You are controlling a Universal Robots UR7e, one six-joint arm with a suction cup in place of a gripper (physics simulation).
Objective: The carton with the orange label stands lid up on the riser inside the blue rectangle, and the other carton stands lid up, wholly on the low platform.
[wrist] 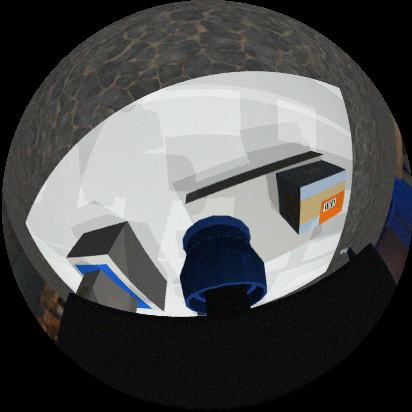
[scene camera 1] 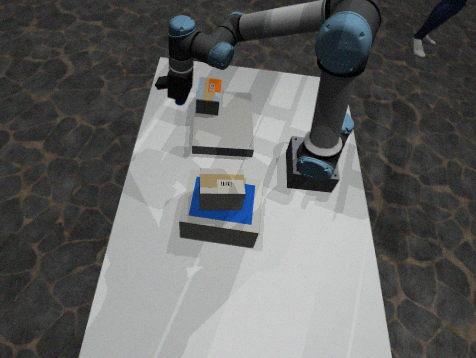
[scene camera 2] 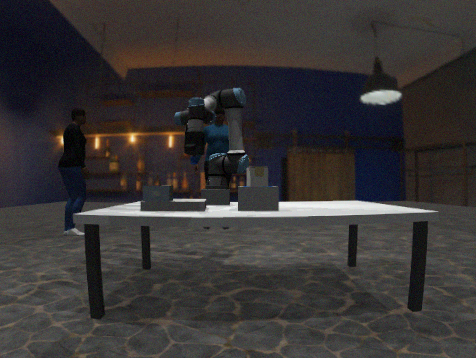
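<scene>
The carton with the orange label (scene camera 1: 208, 96) (scene camera 2: 156, 193) (wrist: 311, 205) stands at the far left corner of the low platform (scene camera 1: 227, 127) (scene camera 2: 190, 205) (wrist: 250, 220), with its taped, labelled face up. The other carton (scene camera 1: 221, 200) (scene camera 2: 256, 177) (wrist: 112, 296) stands on the riser (scene camera 1: 217, 234) (scene camera 2: 258, 199) (wrist: 117, 245), inside the blue rectangle (scene camera 1: 248, 202) (wrist: 107, 275). Its upper face shows tan tape and a white barcode label. My suction gripper (scene camera 1: 180, 102) (scene camera 2: 194, 160) (wrist: 216, 222) hangs in the air with its blue cup bare, left of the orange-labelled carton in scene camera 1.
The white table (scene camera 1: 165, 295) (scene camera 2: 320, 212) (wrist: 205, 115) carries the platform, the riser and the arm's base (scene camera 1: 312, 175) (scene camera 2: 216, 196). The riser stands nearer to scene camera 1 than the platform. People stand beyond the table in scene camera 2.
</scene>
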